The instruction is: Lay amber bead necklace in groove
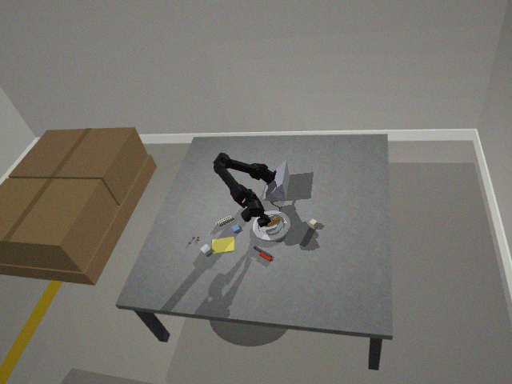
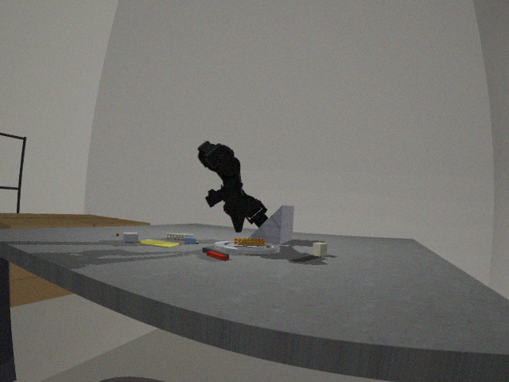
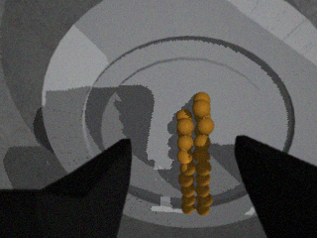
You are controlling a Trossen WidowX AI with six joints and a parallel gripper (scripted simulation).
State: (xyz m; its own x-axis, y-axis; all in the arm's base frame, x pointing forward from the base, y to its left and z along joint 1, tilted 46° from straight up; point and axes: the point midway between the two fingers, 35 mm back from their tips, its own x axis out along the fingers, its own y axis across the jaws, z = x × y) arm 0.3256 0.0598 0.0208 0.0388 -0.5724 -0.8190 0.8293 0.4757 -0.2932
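The round bead board is 4 cm below my gripper tip, 2 cm to the left of it and 2 cm behind it. Also, from my gripper tip: blue cube 16 cm to the right, 4 cm below, 2 cm ahead; then cream cube 24 cm to the left, 4 cm behind, 3 cm below; then red-handled tool 17 cm ahead, 4 cm below, 2 cm to the left.
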